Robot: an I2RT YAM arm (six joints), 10 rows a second.
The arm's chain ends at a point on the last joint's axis. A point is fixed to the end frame.
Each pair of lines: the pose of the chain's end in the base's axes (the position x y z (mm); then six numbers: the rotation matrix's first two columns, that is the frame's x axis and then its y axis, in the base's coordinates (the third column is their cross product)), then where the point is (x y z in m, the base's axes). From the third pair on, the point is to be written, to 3 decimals.
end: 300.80 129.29 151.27 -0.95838 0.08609 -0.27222 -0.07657 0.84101 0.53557
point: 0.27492 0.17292 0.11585
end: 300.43 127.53 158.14 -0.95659 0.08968 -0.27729 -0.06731 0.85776 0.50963
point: 0.27518 0.17038 0.12134
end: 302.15 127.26 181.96 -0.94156 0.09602 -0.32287 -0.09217 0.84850 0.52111
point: 0.279 0.171 0.145
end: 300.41 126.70 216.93 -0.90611 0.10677 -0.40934 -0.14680 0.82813 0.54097
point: 0.281 0.172 0.179
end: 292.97 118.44 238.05 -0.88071 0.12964 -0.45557 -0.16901 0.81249 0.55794
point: 0.276 0.165 0.201
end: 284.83 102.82 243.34 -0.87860 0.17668 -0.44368 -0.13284 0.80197 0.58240
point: 0.269 0.151 0.208
